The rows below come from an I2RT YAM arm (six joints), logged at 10 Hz.
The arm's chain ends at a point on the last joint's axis. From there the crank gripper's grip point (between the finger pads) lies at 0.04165 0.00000 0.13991 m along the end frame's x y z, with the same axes.
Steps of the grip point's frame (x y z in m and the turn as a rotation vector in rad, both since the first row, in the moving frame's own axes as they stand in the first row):
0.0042 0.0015 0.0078 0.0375 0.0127 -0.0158
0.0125 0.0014 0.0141 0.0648 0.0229 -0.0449
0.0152 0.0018 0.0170 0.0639 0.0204 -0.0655
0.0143 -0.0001 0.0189 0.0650 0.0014 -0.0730
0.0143 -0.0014 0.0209 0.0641 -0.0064 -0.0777
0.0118 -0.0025 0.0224 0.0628 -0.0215 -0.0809
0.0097 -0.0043 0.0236 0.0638 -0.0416 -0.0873
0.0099 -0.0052 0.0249 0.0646 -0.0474 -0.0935
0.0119 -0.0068 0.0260 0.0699 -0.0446 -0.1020
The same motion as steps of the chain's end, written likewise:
0.0025 0.0074 0.0085 0.0375 0.0127 -0.0158
0.0096 0.0124 0.0154 0.0648 0.0229 -0.0449
0.0127 0.0135 0.0183 0.0639 0.0204 -0.0655
0.0145 0.0120 0.0194 0.0650 0.0014 -0.0730
0.0157 0.0108 0.0210 0.0641 -0.0064 -0.0777
0.0153 0.0095 0.0219 0.0628 -0.0215 -0.0809
0.0161 0.0080 0.0224 0.0638 -0.0416 -0.0873
0.0172 0.0075 0.0235 0.0646 -0.0474 -0.0935
0.0189 0.0069 0.0248 0.0699 -0.0446 -0.1020

